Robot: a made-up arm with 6 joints. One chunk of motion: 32 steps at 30 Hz.
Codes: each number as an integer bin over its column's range. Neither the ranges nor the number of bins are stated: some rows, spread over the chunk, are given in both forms.
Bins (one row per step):
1: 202 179 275 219 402 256
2: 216 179 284 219 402 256
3: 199 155 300 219 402 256
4: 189 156 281 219 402 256
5: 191 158 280 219 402 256
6: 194 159 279 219 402 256
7: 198 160 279 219 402 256
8: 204 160 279 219 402 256
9: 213 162 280 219 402 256
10: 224 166 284 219 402 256
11: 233 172 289 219 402 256
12: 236 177 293 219 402 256
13: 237 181 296 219 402 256
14: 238 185 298 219 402 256
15: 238 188 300 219 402 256
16: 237 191 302 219 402 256
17: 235 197 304 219 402 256
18: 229 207 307 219 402 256
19: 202 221 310 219 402 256
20: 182 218 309 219 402 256
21: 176 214 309 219 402 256
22: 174 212 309 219 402 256
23: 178 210 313 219 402 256
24: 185 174 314 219 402 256
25: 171 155 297 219 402 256
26: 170 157 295 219 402 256
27: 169 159 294 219 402 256
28: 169 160 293 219 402 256
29: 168 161 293 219 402 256
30: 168 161 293 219 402 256
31: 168 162 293 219 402 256
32: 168 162 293 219 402 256
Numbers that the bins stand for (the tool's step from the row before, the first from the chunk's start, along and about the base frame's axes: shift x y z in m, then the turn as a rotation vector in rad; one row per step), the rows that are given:
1: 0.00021 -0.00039 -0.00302 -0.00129 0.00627 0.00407
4: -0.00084 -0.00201 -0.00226 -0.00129 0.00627 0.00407
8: 0.00037 -0.00173 -0.00251 -0.00129 0.00627 0.00407
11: 0.00269 -0.00088 -0.00124 -0.00129 0.00627 0.00407
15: 0.00310 0.00024 0.00016 -0.00129 0.00627 0.00407
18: 0.00237 0.00158 0.00105 -0.00129 0.00627 0.00407
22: -0.00204 0.00194 0.00131 -0.00129 0.00627 0.00407
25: -0.00228 -0.00208 -0.00022 -0.00129 0.00627 0.00407
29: -0.00252 -0.00166 -0.00073 -0.00129 0.00627 0.00407
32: -0.00252 -0.00159 -0.00073 -0.00129 0.00627 0.00407
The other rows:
2: 0.00133 -0.00039 -0.00187 -0.00129 0.00627 0.00407
3: -0.00003 -0.00208 0.00016 -0.00129 0.00627 0.00407
5: -0.00068 -0.00187 -0.00238 -0.00129 0.00627 0.00407
6: -0.00043 -0.00180 -0.00251 -0.00129 0.00627 0.00407
7: -0.00011 -0.00173 -0.00251 -0.00129 0.00627 0.00407
9: 0.00109 -0.00159 -0.00238 -0.00129 0.00627 0.00407
10: 0.00197 -0.00131 -0.00187 -0.00129 0.00627 0.00407
12: 0.00294 -0.00053 -0.00073 -0.00129 0.00627 0.00407
13: 0.00302 -0.00025 -0.00035 -0.00129 0.00627 0.00407
14: 0.00310 0.00003 -0.00009 -0.00129 0.00627 0.00407
16: 0.00302 0.00046 0.00041 -0.00129 0.00627 0.00407
17: 0.00286 0.00088 0.00067 -0.00129 0.00627 0.00407
19: 0.00021 0.00257 0.00143 -0.00129 0.00627 0.00407
20: -0.00140 0.00236 0.00131 -0.00129 0.00627 0.00407
21: -0.00188 0.00208 0.00131 -0.00129 0.00627 0.00407
23: -0.00172 0.00179 0.00181 -0.00129 0.00627 0.00407
24: -0.00116 -0.00074 0.00194 -0.00129 0.00627 0.00407
26: -0.00236 -0.00194 -0.00048 -0.00129 0.00627 0.00407
27: -0.00244 -0.00180 -0.00060 -0.00129 0.00627 0.00407
28: -0.00244 -0.00173 -0.00073 -0.00129 0.00627 0.00407
30: -0.00252 -0.00166 -0.00073 -0.00129 0.00627 0.00407
31: -0.00252 -0.00159 -0.00073 -0.00129 0.00627 0.00407

